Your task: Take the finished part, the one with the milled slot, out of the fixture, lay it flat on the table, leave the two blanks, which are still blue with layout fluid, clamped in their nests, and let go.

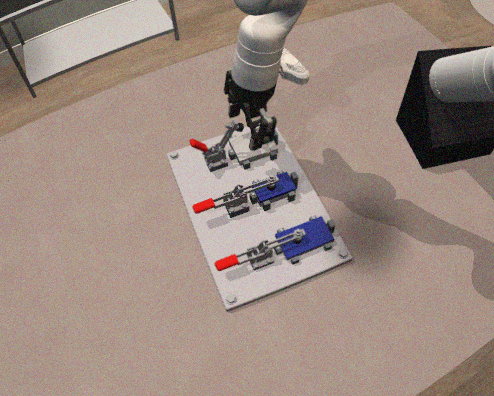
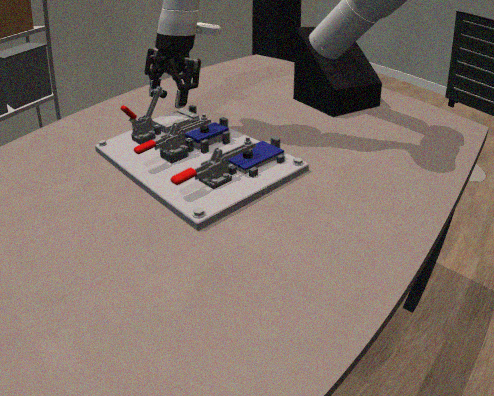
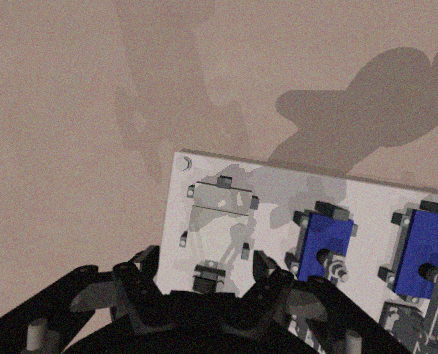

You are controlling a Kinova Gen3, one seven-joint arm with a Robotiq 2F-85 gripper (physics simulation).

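Frame: origin at the arm's base, x ahead, y left, z up, level; centimetres.
Where they show: gripper, fingertip midpoint: (image 1: 243,131) (image 2: 166,101) (image 3: 206,259); arm's base, link origin: (image 1: 447,80) (image 2: 324,45).
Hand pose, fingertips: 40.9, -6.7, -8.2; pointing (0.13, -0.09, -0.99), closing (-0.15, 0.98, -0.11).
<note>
Things, the pixels of their top centre, and the offset from my fingertips, as dx, dy, dz. "*": a spot on its surface instead. Level surfaces: height alone.
- finished part, top centre: (image 3: 217,224) (image 1: 253,143) (image 2: 174,117) -1.7, +0.2, -4.0
- nest's toggle clamp, surface spot: (image 2: 143,131) (image 1: 215,160) * +6.5, +1.6, -4.0
- far handle, surface spot: (image 2: 128,112) (image 1: 197,148) * +9.4, +1.6, +1.0
- table, surface height: dz -7.7
The finished part (image 1: 244,151) (image 3: 220,227), pale grey with a slot line across it, lies in the far nest of the fixture plate (image 1: 270,285) (image 2: 240,192) (image 3: 370,215). That nest's toggle clamp (image 1: 216,157) (image 2: 143,131) is open, its arm raised off the part. My gripper (image 1: 246,129) (image 2: 169,98) (image 3: 206,259) is open and empty above this nest, close to the raised clamp arm. Two blue blanks, the middle one (image 1: 282,186) (image 2: 212,131) (image 3: 310,250) and the near one (image 1: 315,237) (image 2: 267,152) (image 3: 415,250), sit under lowered clamp arms.
Red clamp handles (image 1: 203,205) (image 1: 226,262) (image 2: 145,146) (image 2: 183,176) lie low along the plate's left side; the far handle (image 1: 198,145) (image 2: 128,112) is tilted. A black pedestal (image 1: 417,110) (image 2: 330,85) with a white arm link stands to the right on the table (image 1: 100,250) (image 2: 150,300).
</note>
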